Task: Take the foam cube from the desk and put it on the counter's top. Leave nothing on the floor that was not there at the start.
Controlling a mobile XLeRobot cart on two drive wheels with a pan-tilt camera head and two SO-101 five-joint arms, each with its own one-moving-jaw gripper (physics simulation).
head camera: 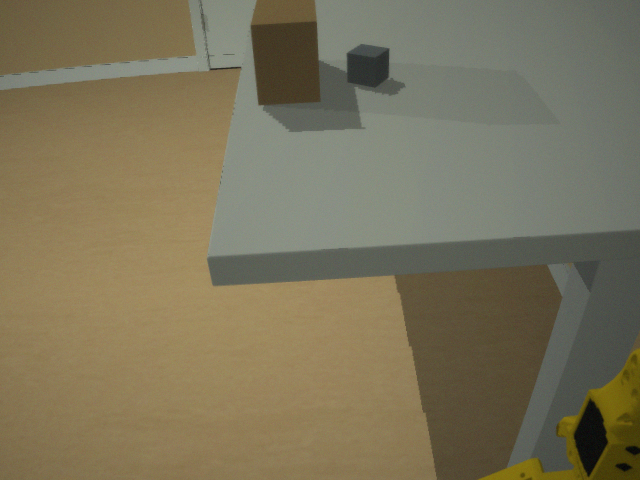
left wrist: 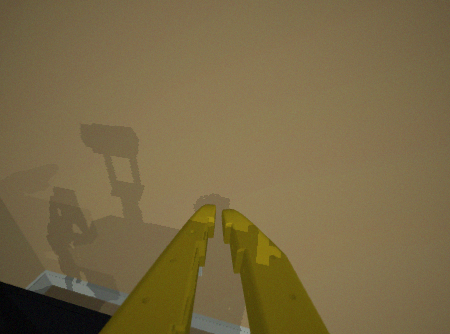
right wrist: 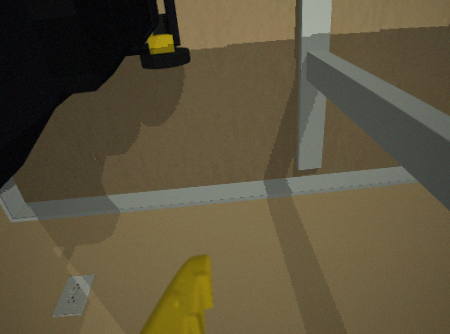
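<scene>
The foam cube, small and dark grey, stands on the light grey desk near the top of the head view, to the right of a brown box. My right arm shows at the lower right corner of the head view, below the desk top's level in the picture and well apart from the cube; its jaws are not visible there. In the right wrist view one notched jaw shows, so my right gripper is open, with nothing at it. My left gripper is shut and empty, with its tips together. The counter cannot be made out.
The tall brown box stands at the desk's left edge, close beside the cube. Desk legs and a grey crossbar show near my right arm. A wall outlet and a white baseboard show in the right wrist view.
</scene>
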